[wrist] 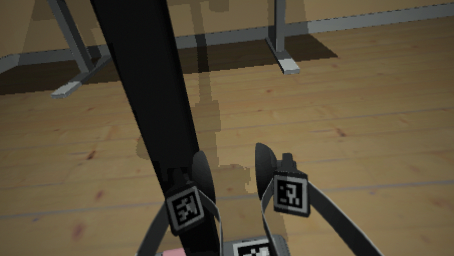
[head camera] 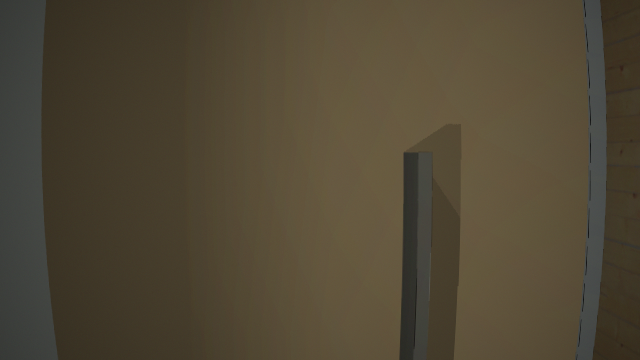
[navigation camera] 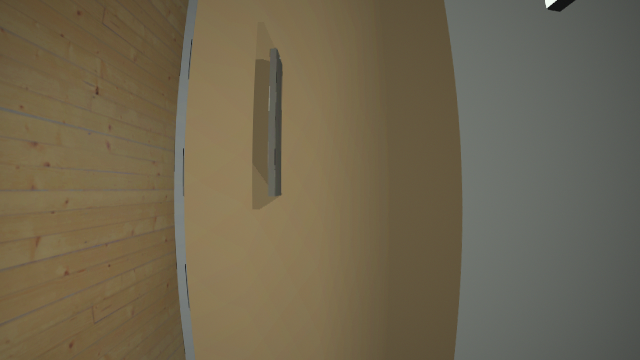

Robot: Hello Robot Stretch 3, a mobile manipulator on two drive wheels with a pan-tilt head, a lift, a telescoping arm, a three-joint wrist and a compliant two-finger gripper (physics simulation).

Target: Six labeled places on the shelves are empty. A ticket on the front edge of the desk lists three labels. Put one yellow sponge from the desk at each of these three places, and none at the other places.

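Frame: origin at the robot's base, x ahead, y left, z up, level; centimetres.
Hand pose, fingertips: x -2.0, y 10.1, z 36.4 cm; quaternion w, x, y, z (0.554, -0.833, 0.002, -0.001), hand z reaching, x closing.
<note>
After its pixels a point has its place.
No sponge, ticket, label or shelf place shows in any view. In the wrist view my gripper (wrist: 231, 165) @[x -2.0, y 10.1, z 36.4 cm] is open and empty, its two dark fingertips apart above the wooden floor. The black mast of my own body (wrist: 148, 88) crosses the wrist view just left of the fingers. Two grey legs with flat feet (wrist: 282, 39) stand at the far wall; whether they belong to the desk or the shelves I cannot tell. The head and navigation views show only a tan wall with a thin grey panel (head camera: 416, 255) @[x 176.9, y 19.9, z 93.4 cm] sticking out of it, also in the navigation view (navigation camera: 275, 121) @[x 178.1, y 36.7, z 93.4 cm].
The tan wall (head camera: 268, 178) @[x 199.1, y -8.4, z 146.1 cm] fills the head view at close range. A grey skirting strip (navigation camera: 181, 174) @[x 198.6, y -0.4, z 7.1 cm] runs between wall and wooden floor (navigation camera: 126, 174) @[x 143.3, y 2.0, z 0.0 cm]. A grey surface (navigation camera: 510, 186) @[x 141.4, y -8.3, z 243.8 cm] borders the wall on the other side. The second grey leg (wrist: 71, 53) stands at the left.
</note>
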